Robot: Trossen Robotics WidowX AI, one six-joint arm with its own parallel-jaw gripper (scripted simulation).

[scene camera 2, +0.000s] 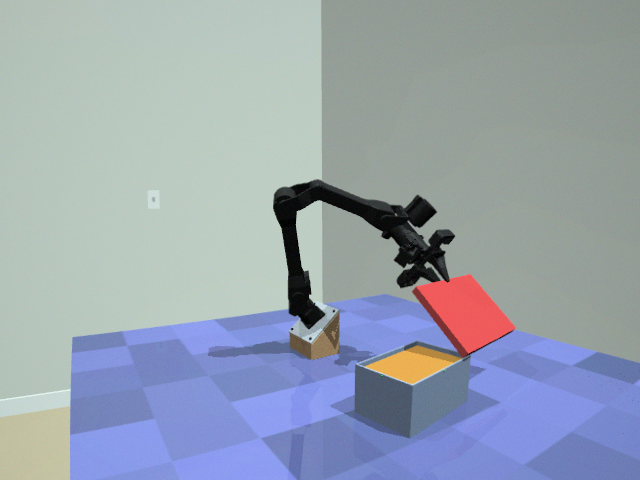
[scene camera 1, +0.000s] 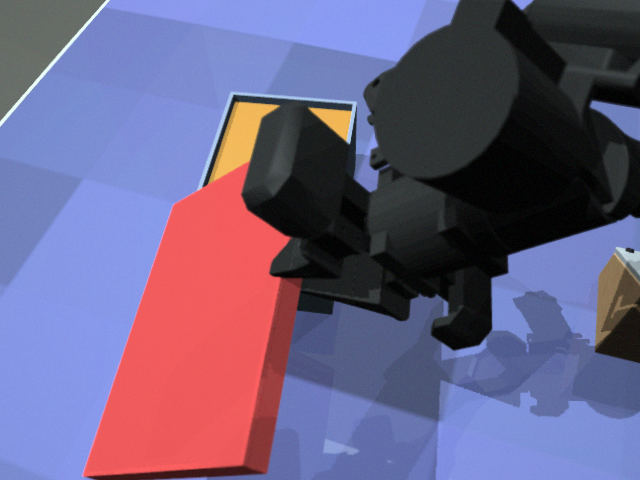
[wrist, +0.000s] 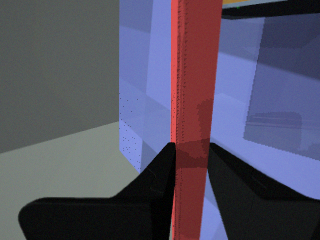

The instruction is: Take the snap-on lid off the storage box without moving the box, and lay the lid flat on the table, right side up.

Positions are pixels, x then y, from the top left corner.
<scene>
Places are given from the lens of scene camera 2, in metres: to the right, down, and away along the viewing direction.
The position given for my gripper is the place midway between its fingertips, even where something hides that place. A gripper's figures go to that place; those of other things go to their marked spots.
my gripper (scene camera 2: 445,284): 0.30, 0.11, 0.99
red lid (scene camera 2: 469,318): 0.34, 0.18, 0.91
</scene>
